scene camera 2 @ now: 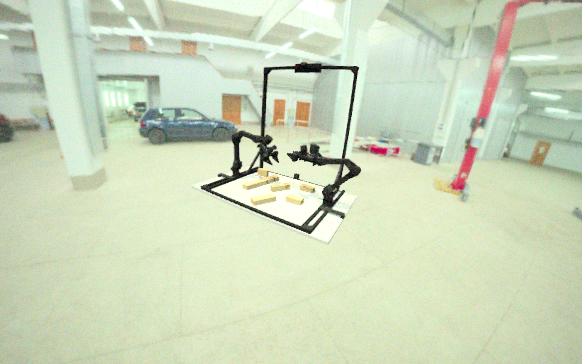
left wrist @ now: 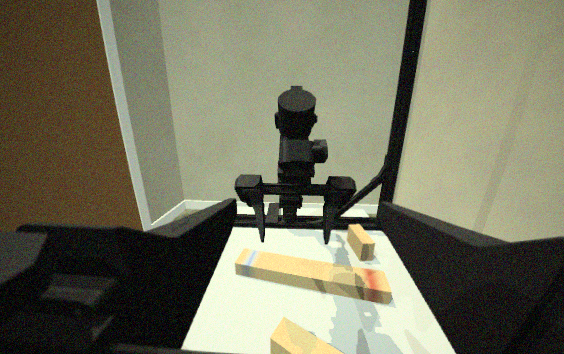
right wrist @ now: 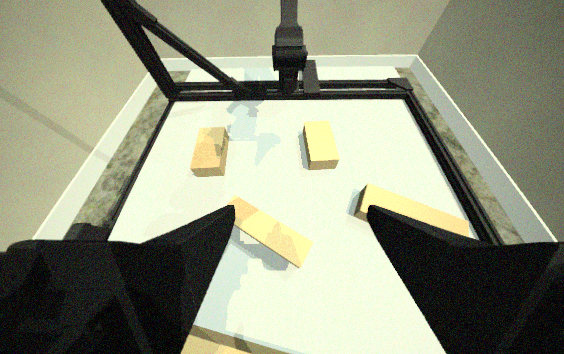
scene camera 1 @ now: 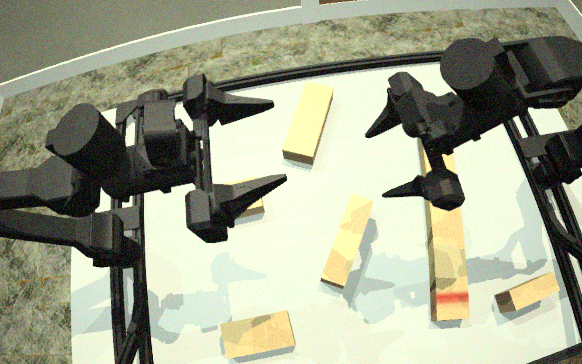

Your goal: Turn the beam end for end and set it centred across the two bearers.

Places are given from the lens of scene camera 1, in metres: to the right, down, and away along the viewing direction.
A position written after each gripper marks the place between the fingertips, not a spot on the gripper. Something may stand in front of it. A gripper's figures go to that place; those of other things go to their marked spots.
left gripper [scene camera 1: 280, 138]: -0.01, -0.05, 0.39
right gripper [scene camera 1: 374, 165]: 0.11, -0.02, 0.49
beam [scene camera 1: 449, 300]: 0.28, 0.21, 0.59
